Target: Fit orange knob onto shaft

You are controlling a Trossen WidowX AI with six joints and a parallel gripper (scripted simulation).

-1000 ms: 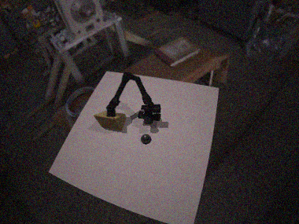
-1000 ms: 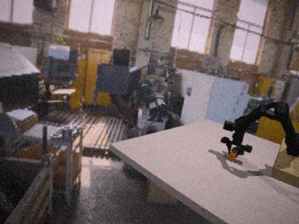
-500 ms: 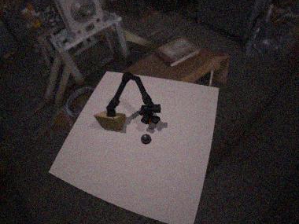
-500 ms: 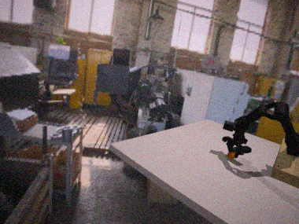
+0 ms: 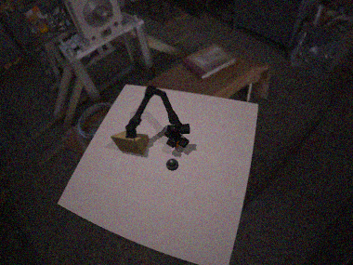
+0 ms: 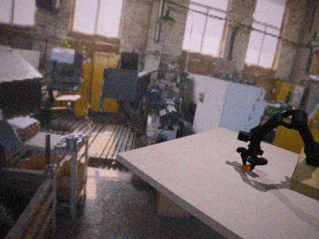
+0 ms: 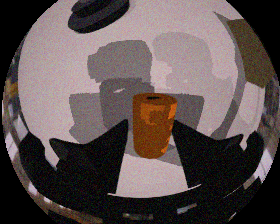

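The orange knob lies 10 mm to the left of my gripper tip and 10 mm above it. From my gripper tip the other things lie so: round dark pedestal: 10 mm behind, 170 mm to the right, 20 mm above.
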